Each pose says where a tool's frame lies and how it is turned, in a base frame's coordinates. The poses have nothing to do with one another.
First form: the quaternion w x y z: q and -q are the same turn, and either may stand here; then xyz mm.
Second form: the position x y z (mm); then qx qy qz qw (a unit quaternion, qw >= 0). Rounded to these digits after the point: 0 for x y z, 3 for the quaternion.
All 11 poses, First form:
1: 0.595 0.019 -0.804 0.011 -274 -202 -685
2: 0.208 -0.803 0.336 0.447 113 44 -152
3: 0.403 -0.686 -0.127 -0.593 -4 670 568
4: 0.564 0.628 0.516 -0.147 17 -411 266
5: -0.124 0.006 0.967 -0.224 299 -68 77
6: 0.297 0.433 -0.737 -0.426 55 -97 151
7: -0.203 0.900 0.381 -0.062 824 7 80
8: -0.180 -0.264 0.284 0.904 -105 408 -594
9: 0.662 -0.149 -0.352 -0.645 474 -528 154
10: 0.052 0.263 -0.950 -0.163 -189 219 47
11: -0.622 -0.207 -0.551 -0.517 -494 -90 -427
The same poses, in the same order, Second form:
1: -274 -202 -685 0.019 -0.804 0.011 0.595
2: 113 44 -152 -0.803 0.336 0.447 0.208
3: -4 670 568 -0.686 -0.127 -0.593 0.403
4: 17 -411 266 0.628 0.516 -0.147 0.564
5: 299 -68 77 -0.006 -0.967 0.224 0.124
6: 55 -97 151 0.433 -0.737 -0.426 0.297
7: 824 7 80 -0.900 -0.381 0.062 0.203
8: -105 408 -594 0.264 -0.284 -0.904 0.180
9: 474 -528 154 -0.149 -0.352 -0.645 0.662
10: -189 219 47 0.263 -0.950 -0.163 0.052
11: -494 -90 -427 0.207 0.551 0.517 0.622
